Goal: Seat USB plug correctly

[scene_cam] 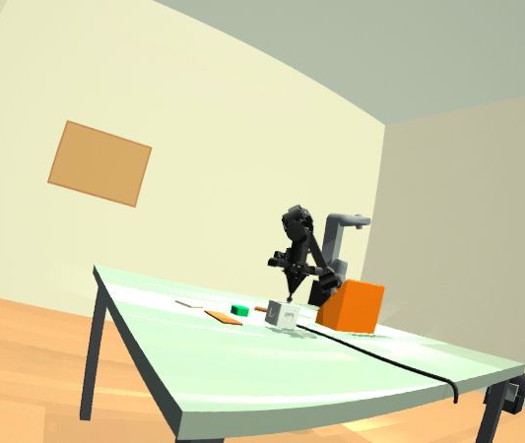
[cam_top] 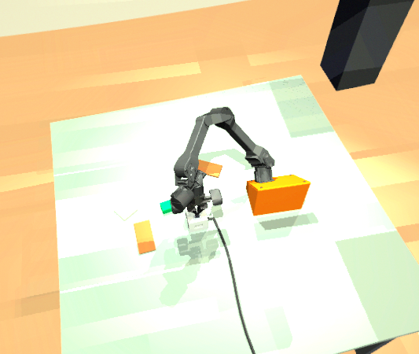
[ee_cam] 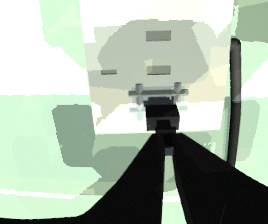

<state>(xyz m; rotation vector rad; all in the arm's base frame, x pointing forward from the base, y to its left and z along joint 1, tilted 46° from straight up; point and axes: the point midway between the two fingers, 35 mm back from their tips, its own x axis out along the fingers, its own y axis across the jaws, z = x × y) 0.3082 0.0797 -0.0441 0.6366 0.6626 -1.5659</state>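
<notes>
The black USB plug lies 20 mm below my gripper tip. The rest, counted from my gripper tip: orange card (220 mm ahead, 10 mm to the right, 110 mm below); green block (100 mm ahead, 120 mm to the right, 100 mm below); pale card (270 mm ahead, 150 mm to the right, 110 mm below).
</notes>
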